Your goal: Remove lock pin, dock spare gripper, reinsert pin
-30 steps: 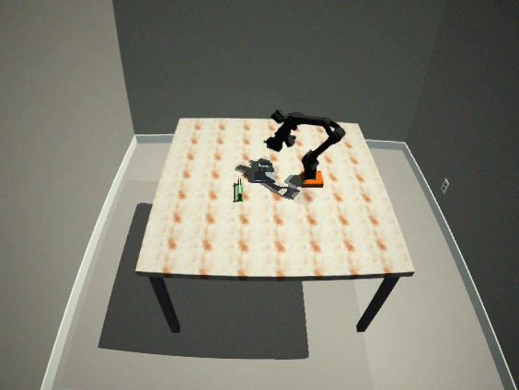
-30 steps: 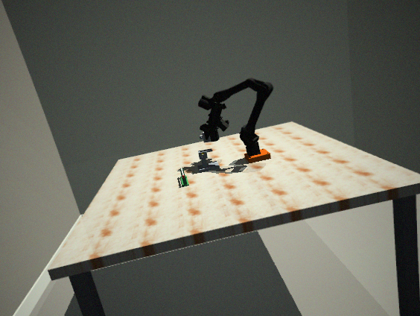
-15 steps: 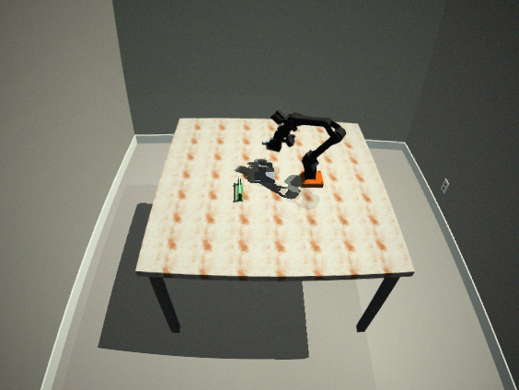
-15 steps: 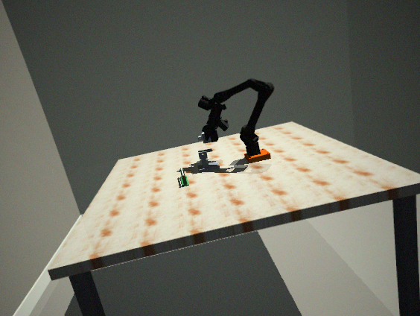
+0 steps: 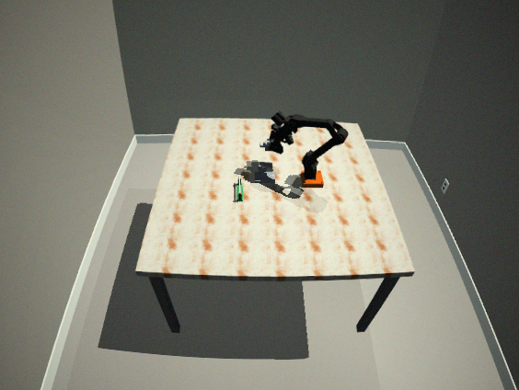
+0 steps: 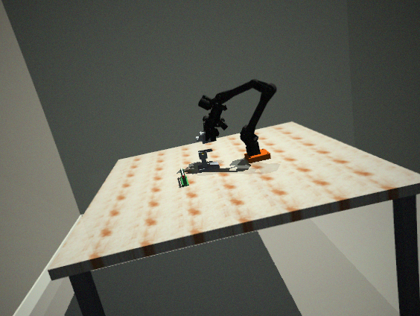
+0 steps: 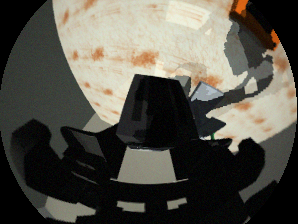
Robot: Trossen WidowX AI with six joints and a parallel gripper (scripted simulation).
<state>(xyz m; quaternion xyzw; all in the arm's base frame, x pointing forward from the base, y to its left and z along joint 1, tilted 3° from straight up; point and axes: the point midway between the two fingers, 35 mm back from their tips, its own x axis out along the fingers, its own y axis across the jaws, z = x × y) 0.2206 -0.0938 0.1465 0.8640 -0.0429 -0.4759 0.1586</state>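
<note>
My gripper tip is 13 cm to the right of the grey mount, 8 cm above it and 2 cm short of it. The rest, counted from my gripper tip: green holder: 26 cm to the left, 14 cm ahead, 11 cm below; then spare gripper: 1 cm above.
</note>
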